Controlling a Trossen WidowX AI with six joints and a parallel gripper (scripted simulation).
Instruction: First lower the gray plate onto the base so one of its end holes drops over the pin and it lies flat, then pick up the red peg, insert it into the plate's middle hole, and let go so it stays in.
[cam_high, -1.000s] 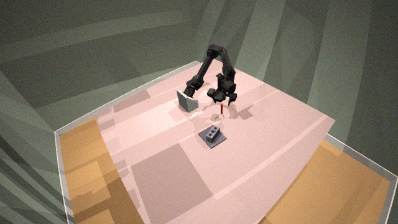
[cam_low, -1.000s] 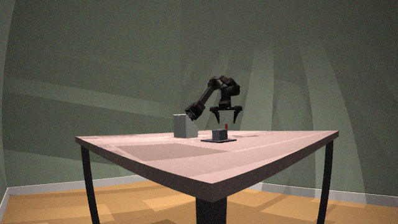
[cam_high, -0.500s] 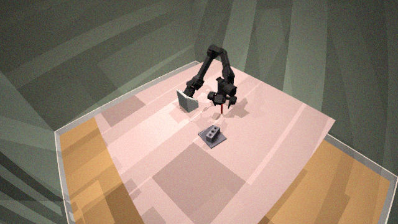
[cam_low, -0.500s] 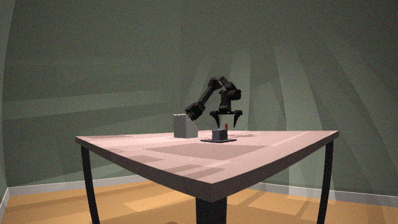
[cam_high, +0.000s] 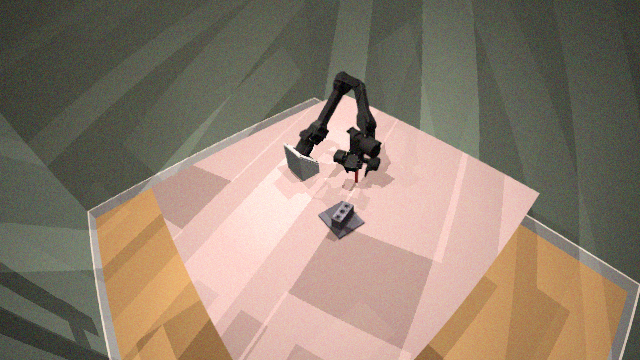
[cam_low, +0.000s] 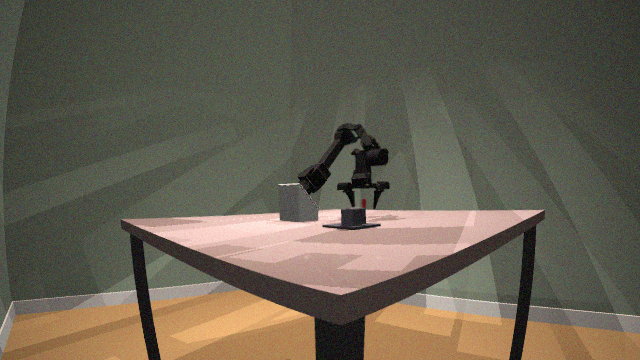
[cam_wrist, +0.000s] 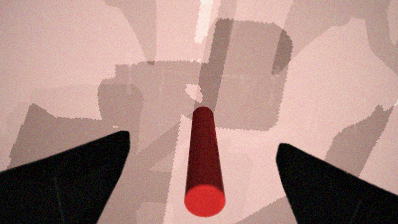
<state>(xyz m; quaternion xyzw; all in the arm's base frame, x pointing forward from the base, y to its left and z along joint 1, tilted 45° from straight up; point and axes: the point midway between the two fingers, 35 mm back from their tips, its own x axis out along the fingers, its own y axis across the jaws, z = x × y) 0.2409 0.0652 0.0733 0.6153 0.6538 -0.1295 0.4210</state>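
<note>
My gripper tip is right at the red peg. The rest, counted from my gripper tip: gray plate: 200 mm to the right, 100 mm ahead; dark base: 180 mm to the right, 100 mm ahead, 30 mm below.
</note>
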